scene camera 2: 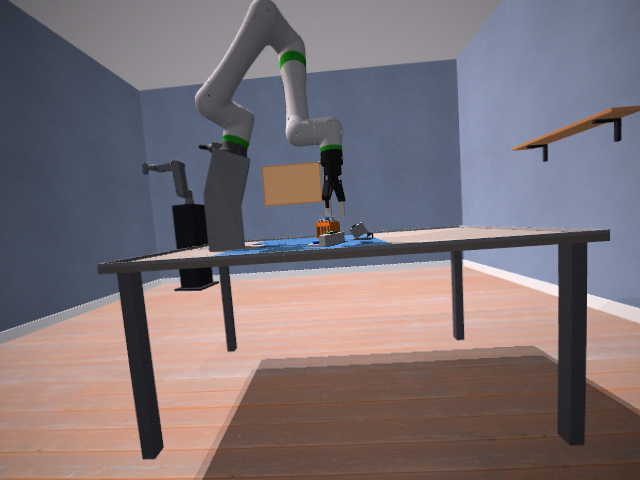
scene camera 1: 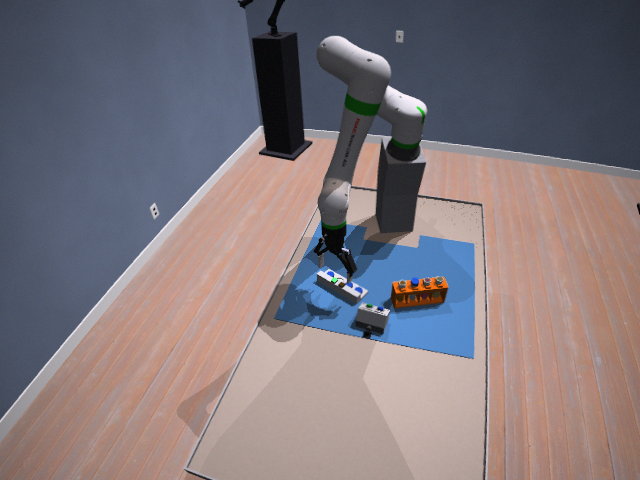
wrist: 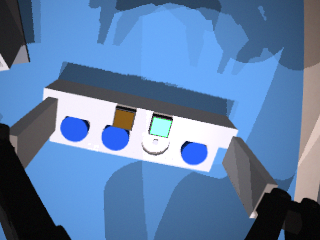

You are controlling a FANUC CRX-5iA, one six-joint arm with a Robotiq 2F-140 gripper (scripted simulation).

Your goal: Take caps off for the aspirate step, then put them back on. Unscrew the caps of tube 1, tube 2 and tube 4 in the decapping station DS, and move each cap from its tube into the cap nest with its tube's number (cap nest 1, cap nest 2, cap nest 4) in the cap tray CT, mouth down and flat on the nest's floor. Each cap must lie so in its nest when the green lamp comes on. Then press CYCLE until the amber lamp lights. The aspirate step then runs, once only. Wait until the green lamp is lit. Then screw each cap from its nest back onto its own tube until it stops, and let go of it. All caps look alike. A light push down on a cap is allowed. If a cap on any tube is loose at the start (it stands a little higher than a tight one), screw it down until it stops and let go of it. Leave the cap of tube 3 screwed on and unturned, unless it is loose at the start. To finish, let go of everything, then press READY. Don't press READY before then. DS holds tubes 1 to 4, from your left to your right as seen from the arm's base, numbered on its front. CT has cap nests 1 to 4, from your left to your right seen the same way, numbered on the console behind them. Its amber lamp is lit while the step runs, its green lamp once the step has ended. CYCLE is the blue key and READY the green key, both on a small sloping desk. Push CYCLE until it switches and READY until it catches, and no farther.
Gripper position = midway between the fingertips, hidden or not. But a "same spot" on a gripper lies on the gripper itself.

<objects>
my gripper: scene camera 2; scene camera 1; wrist 145, 133
same spot on my gripper: [scene camera 1: 346, 258] = [scene camera 2: 341, 185]
</objects>
